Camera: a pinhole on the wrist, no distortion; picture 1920 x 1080 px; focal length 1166.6 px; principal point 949.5 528.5 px. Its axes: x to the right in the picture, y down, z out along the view. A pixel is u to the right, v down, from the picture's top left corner.
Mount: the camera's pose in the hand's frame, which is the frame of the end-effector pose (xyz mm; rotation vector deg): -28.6 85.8 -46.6 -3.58 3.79 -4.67
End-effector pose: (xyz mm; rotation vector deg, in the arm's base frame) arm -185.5 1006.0 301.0 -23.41 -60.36 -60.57
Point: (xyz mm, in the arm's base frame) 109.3 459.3 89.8
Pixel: behind the camera
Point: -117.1 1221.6 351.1
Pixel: 643.4 949.9
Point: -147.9 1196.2 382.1
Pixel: 879.9 751.8
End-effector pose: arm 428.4 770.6 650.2 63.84 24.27 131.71
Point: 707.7 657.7 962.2
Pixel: 895.5 622.3
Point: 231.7 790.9 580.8
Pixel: behind the camera
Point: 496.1 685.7 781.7
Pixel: 1027.0 626.3
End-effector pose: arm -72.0 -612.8 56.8 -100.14 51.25 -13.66
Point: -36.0 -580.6 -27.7
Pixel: 1412.1 208.8
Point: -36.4 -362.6 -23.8
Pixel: 496.0 169.6
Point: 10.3 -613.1 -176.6
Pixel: 1720.7 1032.2
